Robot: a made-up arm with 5 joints. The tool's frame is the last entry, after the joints. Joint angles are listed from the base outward.
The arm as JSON. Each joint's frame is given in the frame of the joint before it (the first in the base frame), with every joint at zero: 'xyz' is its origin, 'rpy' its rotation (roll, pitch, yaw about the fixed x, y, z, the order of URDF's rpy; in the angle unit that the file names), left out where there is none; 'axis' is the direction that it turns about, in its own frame. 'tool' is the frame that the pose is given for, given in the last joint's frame.
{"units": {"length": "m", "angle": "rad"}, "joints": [
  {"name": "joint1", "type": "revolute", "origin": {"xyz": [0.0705, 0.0, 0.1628], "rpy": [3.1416, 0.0, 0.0]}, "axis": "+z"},
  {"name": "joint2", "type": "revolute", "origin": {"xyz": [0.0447, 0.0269, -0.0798], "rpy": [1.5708, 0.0, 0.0]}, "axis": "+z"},
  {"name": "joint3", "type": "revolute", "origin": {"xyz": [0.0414, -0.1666, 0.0]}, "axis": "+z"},
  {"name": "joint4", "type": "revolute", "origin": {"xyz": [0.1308, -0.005, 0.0]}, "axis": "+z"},
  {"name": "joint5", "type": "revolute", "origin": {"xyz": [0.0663, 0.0, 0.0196], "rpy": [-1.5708, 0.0, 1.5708]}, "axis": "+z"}
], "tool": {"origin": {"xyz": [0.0, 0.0, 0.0], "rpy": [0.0, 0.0, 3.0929]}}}
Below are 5 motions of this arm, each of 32 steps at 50 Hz.
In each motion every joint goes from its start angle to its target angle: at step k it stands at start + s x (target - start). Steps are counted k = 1, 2, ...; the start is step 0. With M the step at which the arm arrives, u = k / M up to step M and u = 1 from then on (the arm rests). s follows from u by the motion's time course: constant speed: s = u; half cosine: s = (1 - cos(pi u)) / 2; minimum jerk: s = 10 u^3 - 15 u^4 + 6 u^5.
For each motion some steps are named. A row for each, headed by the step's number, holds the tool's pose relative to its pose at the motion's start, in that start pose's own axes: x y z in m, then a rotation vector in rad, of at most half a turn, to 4 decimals.
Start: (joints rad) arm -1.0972 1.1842 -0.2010 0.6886 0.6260
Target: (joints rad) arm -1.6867 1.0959 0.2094 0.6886 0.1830
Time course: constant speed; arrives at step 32
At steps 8, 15, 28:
8: 0.0080 0.0422 -0.0030 0.0221 0.0800 0.0353
15: 0.0089 0.0782 -0.0051 0.0251 0.1552 0.0651
28: -0.0035 0.1397 -0.0077 -0.0118 0.2989 0.1177

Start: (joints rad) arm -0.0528 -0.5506 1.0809 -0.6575 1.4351
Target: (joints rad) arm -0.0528 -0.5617 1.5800 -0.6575 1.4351
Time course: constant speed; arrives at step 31
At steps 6, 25, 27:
6: -0.0029 0.0158 0.0083 0.0929 0.0173 0.0000
25: -0.0111 0.0597 0.0439 0.3869 0.0722 0.0000
27: -0.0119 0.0637 0.0483 0.4178 0.0779 0.0000

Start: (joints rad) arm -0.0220 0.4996 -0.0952 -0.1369 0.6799
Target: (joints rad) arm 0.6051 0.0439 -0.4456 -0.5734 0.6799
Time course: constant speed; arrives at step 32
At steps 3, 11, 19, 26, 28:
3: 0.0046 -0.0285 0.0074 -0.1152 -0.0601 -0.0122
11: 0.0155 -0.1000 0.0412 -0.4262 -0.2155 -0.0117
19: 0.0263 -0.1592 0.0928 -0.7361 -0.3650 0.0386
26: 0.0372 -0.1962 0.1486 -0.9994 -0.4919 0.1249
28: 0.0408 -0.2038 0.1657 -1.0723 -0.5277 0.1571

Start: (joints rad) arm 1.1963 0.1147 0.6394 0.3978 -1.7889
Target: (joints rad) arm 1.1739 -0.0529 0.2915 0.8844 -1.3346
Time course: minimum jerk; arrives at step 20
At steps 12, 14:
12: -0.0099 0.0223 0.0392 0.0190 0.0086 0.3240
14: -0.0116 0.0258 0.0496 0.0237 0.0097 0.3972

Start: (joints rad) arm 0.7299 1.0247 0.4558 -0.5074 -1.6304
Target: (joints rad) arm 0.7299 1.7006 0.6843 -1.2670 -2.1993
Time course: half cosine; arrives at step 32
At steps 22, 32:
22: 0.0126 -0.1155 -0.0093 -0.1074 -0.0367 -0.4420
32: 0.0158 -0.1452 0.0000 -0.1356 -0.0562 -0.5679

